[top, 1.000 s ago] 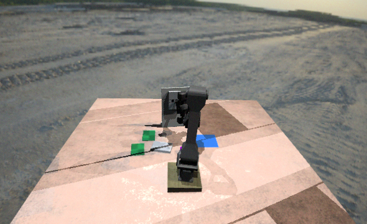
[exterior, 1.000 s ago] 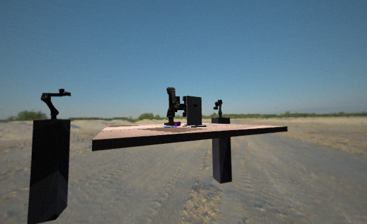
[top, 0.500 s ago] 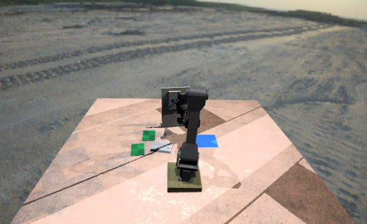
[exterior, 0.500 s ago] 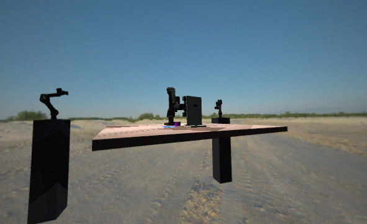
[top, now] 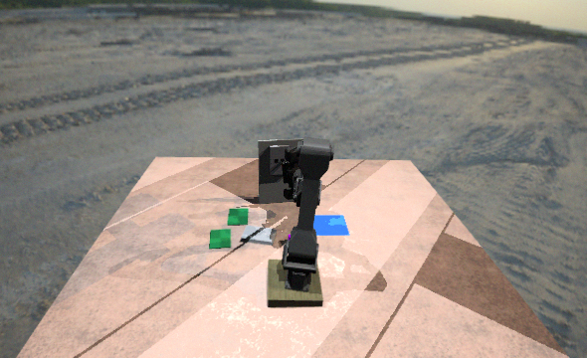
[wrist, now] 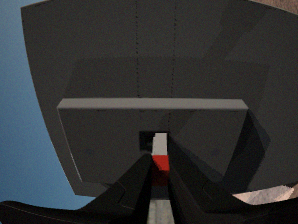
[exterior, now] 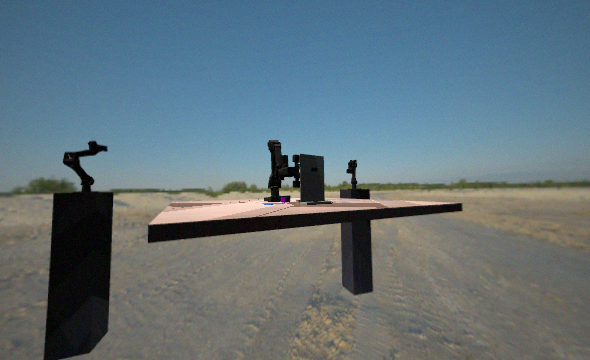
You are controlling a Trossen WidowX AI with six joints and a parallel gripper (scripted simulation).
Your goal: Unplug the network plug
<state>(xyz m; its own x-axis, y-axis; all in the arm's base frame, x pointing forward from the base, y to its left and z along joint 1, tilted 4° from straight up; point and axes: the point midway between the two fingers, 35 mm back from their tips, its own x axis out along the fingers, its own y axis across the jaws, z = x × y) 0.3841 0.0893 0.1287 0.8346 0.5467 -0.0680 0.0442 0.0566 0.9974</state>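
The grey upright panel is 60 mm below my gripper tip, 30 mm ahead of it and 20 mm to the left of it. Round my gripper tip: network plug: 210 mm behind, 170 mm below, 80 mm to the right.
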